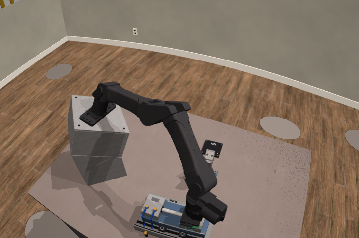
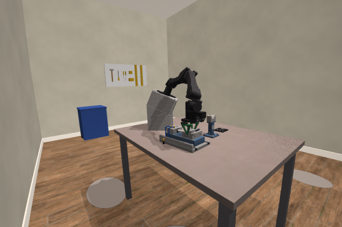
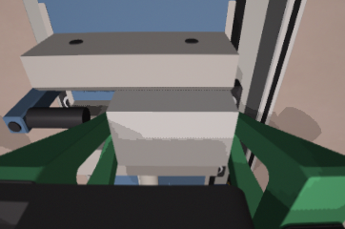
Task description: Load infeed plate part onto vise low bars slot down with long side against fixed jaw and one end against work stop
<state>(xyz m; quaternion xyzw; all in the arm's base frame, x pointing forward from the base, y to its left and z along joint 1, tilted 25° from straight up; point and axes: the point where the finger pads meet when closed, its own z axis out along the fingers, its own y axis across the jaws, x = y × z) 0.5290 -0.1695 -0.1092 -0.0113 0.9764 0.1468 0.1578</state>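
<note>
Now: the part right at my hand. The rest, counted from my hand: work stop rod (7 cm to the left); air cylinder (16 cm behind, 2 cm below, 1 cm to the left); piston rod (9 cm behind, 2 cm below, 1 cm to the left).
</note>
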